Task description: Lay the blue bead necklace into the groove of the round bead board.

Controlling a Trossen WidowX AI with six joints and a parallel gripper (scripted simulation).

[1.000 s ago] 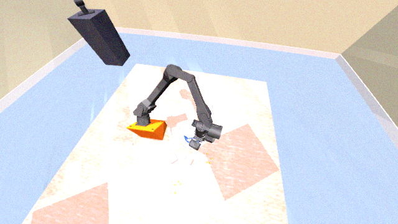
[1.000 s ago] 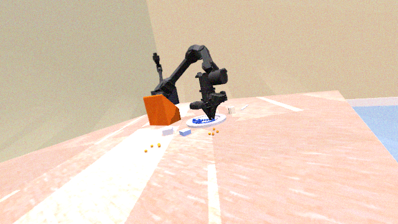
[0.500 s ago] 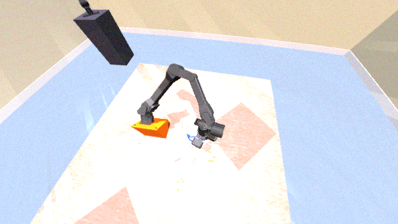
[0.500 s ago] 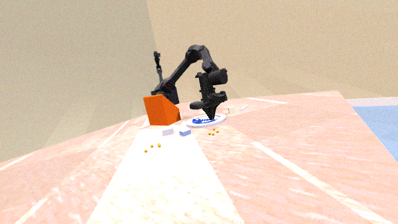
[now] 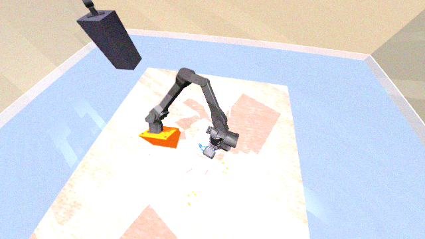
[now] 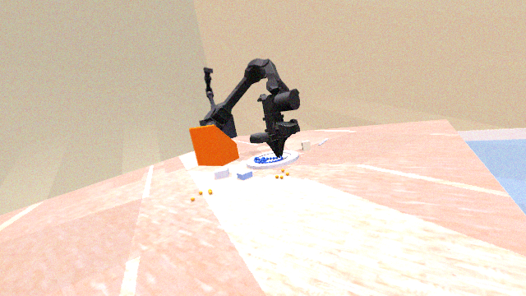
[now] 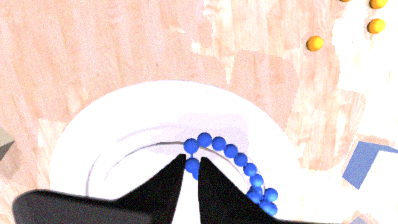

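My gripper tip is now 50 mm past the round white bead board, 20 mm to the right of it and 10 mm above it. Round my gripper tip: white block 150 mm to the right, 150 mm behind, 10 mm below; light blue cube 150 mm to the right, 50 mm behind, 10 mm below; beige cube 160 mm to the left, 40 mm ahead.
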